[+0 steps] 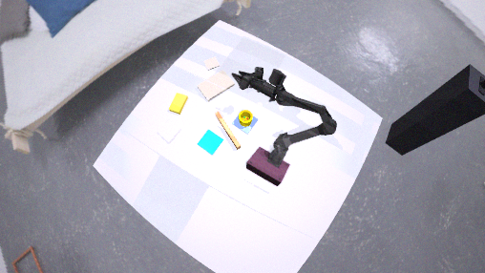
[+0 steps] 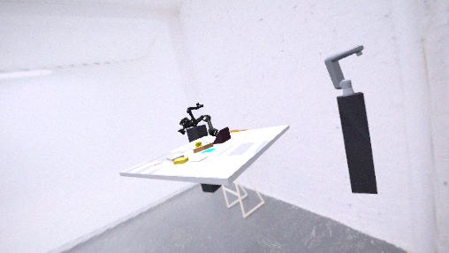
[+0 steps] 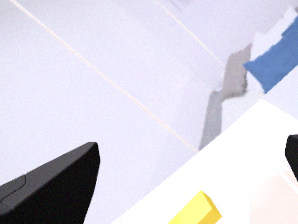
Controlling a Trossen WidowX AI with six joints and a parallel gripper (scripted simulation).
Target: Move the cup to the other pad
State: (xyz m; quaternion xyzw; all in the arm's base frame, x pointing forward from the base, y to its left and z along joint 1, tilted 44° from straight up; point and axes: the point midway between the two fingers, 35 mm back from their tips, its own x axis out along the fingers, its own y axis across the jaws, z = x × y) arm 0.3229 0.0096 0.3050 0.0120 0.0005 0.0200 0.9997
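Right now my gripper tip is 120 mm past the yellow cup, 90 mm to the right of it and 230 mm above it. Round my gripper tip: blue pad 120 mm behind, 90 mm to the left, 280 mm below; wooden strip 70 mm behind, 190 mm to the left, 260 mm below.
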